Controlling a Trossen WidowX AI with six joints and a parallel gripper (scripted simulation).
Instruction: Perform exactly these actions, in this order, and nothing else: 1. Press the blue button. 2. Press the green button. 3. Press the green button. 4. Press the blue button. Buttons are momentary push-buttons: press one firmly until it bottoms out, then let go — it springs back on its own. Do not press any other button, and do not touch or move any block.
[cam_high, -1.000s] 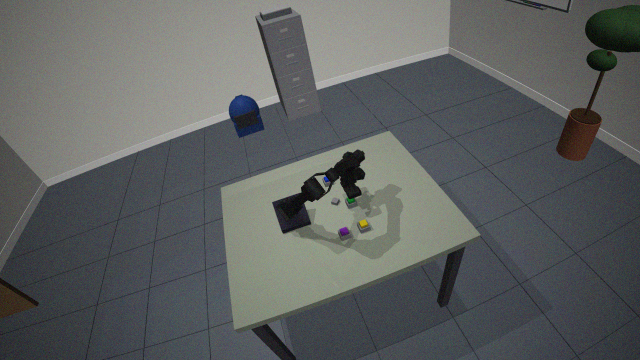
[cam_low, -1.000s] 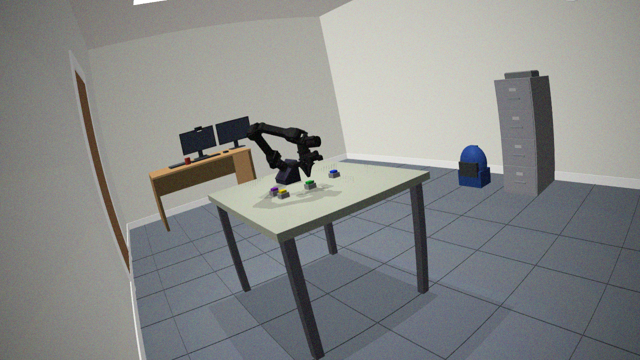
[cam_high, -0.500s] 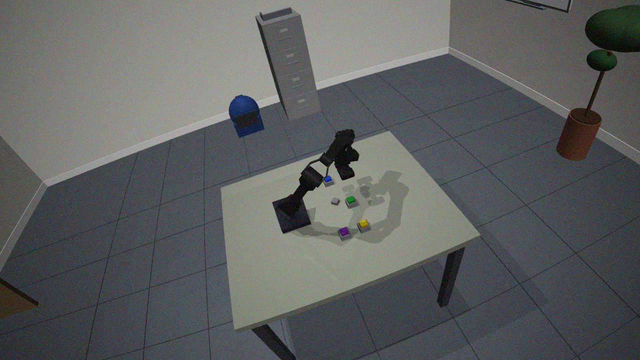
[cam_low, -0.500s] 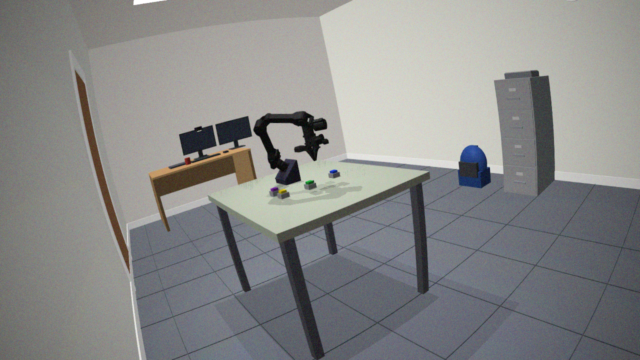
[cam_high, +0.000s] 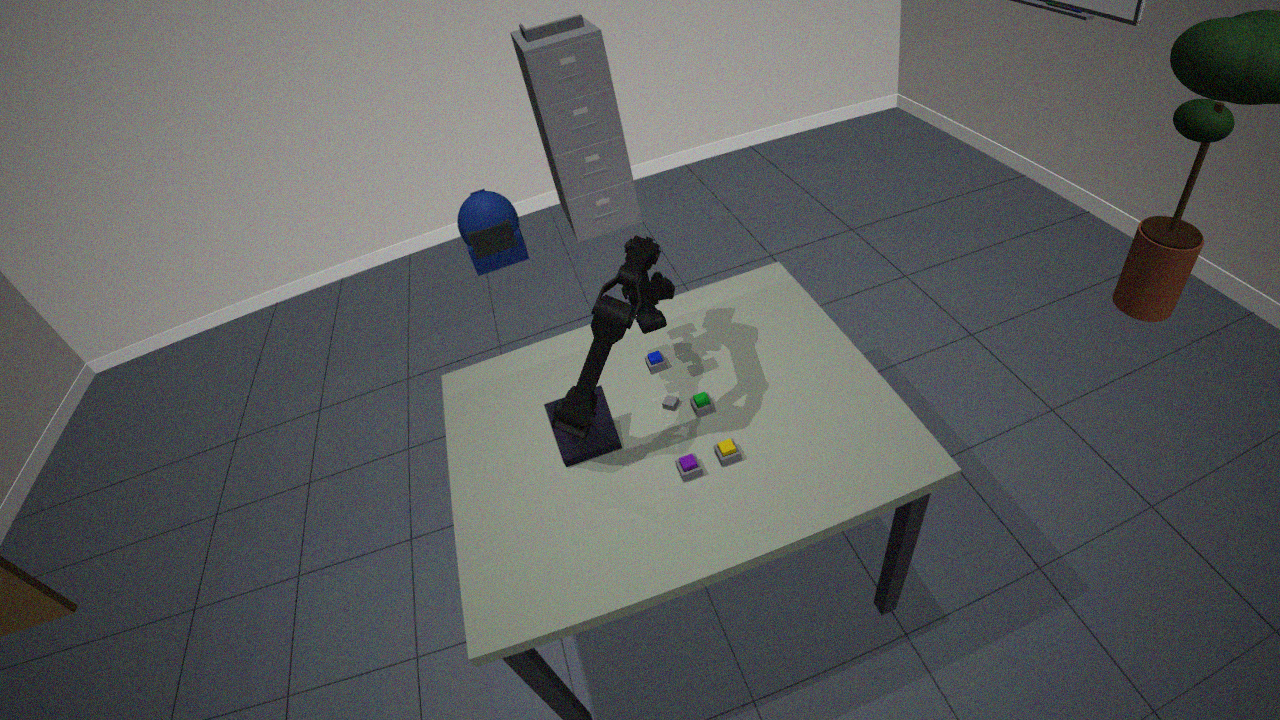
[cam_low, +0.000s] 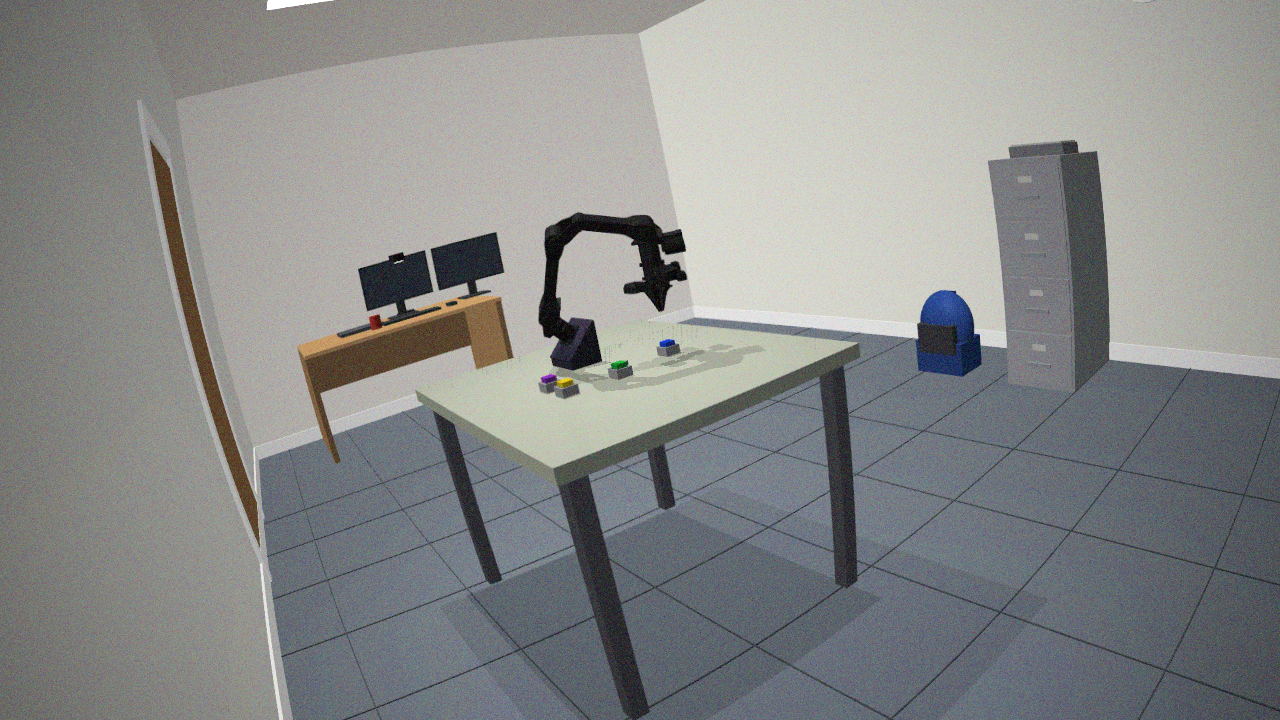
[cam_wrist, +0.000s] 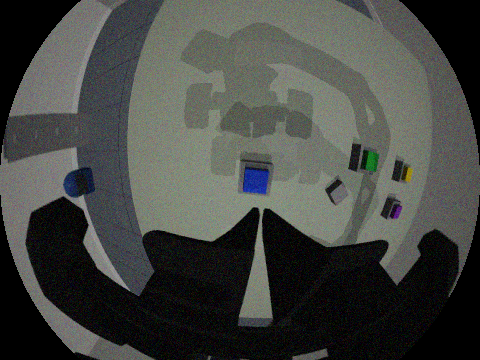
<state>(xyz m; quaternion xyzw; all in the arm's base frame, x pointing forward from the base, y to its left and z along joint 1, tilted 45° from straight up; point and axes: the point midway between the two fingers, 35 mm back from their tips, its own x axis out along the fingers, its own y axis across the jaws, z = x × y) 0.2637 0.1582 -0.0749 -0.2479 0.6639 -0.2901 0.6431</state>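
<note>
My gripper tip is 9 cm above the blue button. The rest, counted from my gripper tip: yellow button: 37 cm to the right, 9 cm below, 4 cm ahead; then green button: 20 cm to the right, 9 cm below, 5 cm ahead; then grey block: 15 cm to the right, 12 cm below, 2 cm behind.
</note>
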